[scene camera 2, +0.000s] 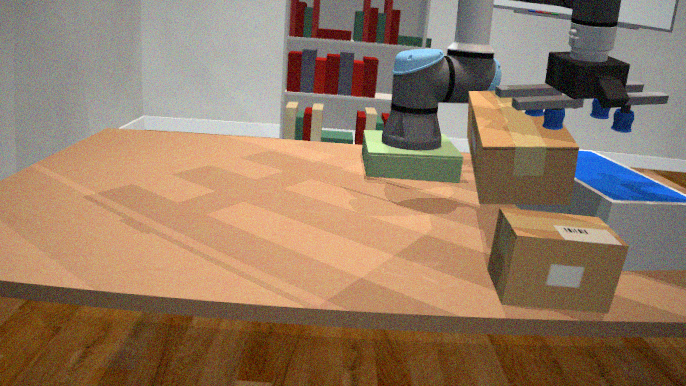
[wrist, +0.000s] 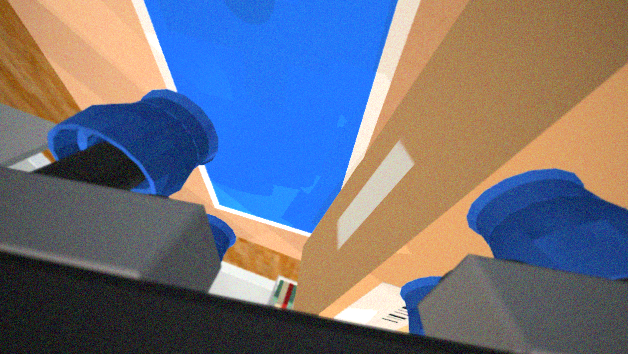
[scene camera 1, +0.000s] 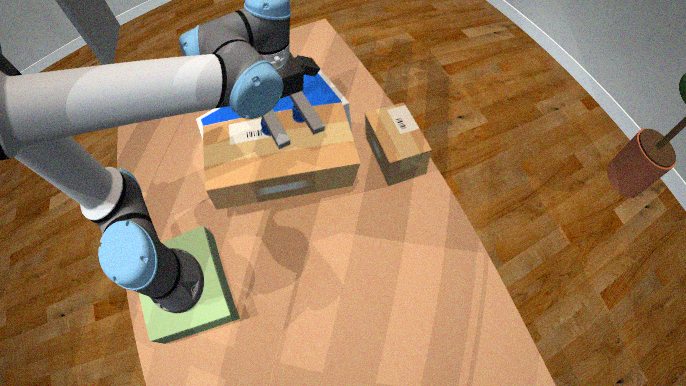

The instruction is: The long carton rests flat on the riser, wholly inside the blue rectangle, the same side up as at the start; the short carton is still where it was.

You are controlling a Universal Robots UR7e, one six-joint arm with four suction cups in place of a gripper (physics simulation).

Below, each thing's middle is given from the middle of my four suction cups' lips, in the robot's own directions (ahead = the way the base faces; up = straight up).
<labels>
Right now the riser (scene camera 2: pixel 637 208) is 170 mm below my suction cup, 80 mm to the left of it and 10 mm behind it. The rest, counted from my suction cup: short carton (scene camera 2: pixel 538 259): 230 mm ahead, 170 mm below, 140 mm to the right; long carton (scene camera 1: pixel 242 166): 100 mm to the right, 70 mm below, 40 mm behind.
</labels>
